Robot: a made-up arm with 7 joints.
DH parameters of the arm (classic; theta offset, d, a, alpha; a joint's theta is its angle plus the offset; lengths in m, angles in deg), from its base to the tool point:
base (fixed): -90 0.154 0 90
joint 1: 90 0.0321 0.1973 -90
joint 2: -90 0.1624 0.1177 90
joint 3: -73.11 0 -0.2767 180
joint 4: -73.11 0.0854 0.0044 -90
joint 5: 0 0.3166 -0.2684 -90
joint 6: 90 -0.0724 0.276 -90
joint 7: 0 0.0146 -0.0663 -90
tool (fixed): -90 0.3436 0 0
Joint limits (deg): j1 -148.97..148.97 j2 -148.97..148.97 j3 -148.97..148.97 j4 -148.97..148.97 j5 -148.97..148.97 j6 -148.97..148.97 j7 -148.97..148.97
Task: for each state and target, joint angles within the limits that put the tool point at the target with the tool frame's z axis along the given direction. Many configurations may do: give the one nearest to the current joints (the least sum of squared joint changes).
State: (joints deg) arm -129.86 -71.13 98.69 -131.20 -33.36 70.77 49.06
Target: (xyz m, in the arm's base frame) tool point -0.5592 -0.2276 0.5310 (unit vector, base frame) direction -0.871 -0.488 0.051
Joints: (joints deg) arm -104.90 -78.28 69.24 -109.73 4.65 49.31 15.11
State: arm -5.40 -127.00 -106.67 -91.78 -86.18 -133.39 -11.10
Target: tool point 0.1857 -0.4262 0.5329 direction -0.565 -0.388 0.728
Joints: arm 20.83 -144.54 -103.55 -112.08 -117.88 -148.97 -35.68
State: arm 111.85 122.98 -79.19 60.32 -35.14 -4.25 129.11
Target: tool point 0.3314 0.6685 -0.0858 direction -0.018 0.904 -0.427
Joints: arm 78.92 146.33 -132.40 39.63 -15.49 -51.90 121.29
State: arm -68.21 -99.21 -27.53 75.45 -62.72 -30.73 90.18
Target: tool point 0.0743 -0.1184 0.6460 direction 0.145 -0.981 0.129
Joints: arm -45.38 -120.65 -14.40 65.92 -77.51 -30.43 126.13
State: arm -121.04 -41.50 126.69 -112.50 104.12 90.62 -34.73
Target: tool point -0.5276 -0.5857 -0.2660 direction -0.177 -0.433 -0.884
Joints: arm -118.32 -67.14 129.68 -81.82 67.57 37.47 -10.08
